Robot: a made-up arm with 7 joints.
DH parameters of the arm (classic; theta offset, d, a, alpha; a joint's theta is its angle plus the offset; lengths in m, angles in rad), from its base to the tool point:
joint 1: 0 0.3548 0 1.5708
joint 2: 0 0.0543 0 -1.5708
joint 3: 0 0.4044 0.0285 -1.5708
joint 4: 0 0.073 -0.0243 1.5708
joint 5: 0 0.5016 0 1.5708
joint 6: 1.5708 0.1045 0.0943 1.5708
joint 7: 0 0.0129 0 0
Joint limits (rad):
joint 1: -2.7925..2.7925
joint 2: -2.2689..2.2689
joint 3: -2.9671..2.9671
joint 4: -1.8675..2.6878
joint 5: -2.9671..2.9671
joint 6: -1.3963..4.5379
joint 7: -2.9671..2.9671
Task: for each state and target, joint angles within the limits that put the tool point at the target. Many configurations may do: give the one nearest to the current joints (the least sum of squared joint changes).
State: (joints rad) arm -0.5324 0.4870 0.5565 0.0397 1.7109 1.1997 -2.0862
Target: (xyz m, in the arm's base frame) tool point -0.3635 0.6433 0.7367
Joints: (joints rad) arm -0.5734 1.2987 1.0849 0.6999 1.8842 1.5432 -2.0862
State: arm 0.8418 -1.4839 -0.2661 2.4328 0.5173 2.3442 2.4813
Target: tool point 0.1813 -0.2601 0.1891
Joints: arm 0.4954 -1.5959 -0.8126 2.5782 0.5731 2.2250 2.4813
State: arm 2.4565 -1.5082 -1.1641 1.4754 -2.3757 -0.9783 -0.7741
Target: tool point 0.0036 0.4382 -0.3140
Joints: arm 2.4590 -1.9415 -0.6800 1.6816 -2.4939 -0.9431 -0.7741
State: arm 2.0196 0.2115 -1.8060 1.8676 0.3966 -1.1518 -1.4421
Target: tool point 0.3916 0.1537 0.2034
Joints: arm 2.3339 0.7419 -2.1669 2.2340 0.3677 -0.9665 -1.4421
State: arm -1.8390 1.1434 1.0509 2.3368 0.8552 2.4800 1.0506
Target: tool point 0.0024 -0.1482 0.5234
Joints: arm -2.0701 0.8468 0.7509 2.6183 0.8948 2.3597 1.0506
